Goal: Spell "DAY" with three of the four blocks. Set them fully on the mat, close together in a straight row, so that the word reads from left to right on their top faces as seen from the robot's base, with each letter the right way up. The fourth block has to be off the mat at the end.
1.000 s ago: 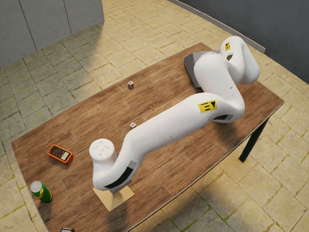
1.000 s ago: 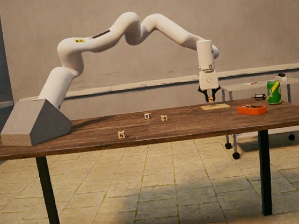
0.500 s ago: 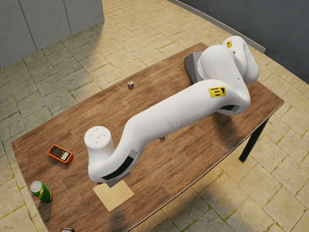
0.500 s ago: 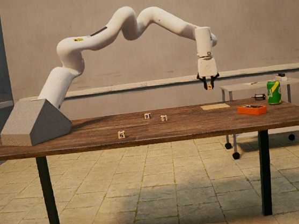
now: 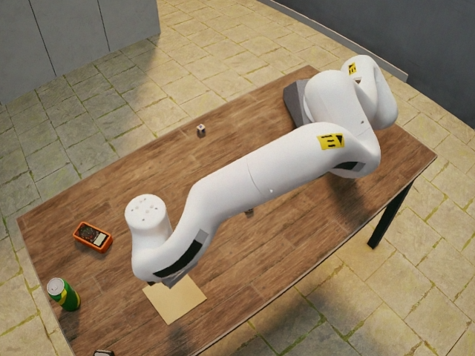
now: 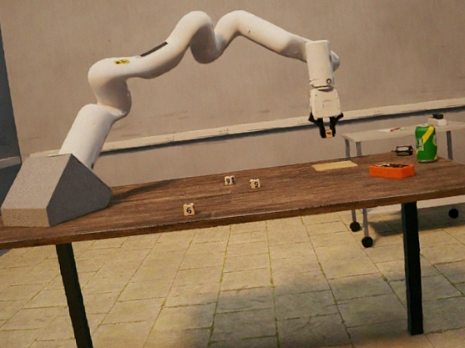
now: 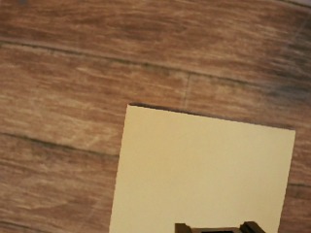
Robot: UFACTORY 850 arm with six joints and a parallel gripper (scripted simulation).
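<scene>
Now: the tan mat 10 mm ahead of my hand and 120 mm below it. Also, from my hand: dark object: 270 mm ahead, 60 mm to the left, 110 mm below.
</scene>
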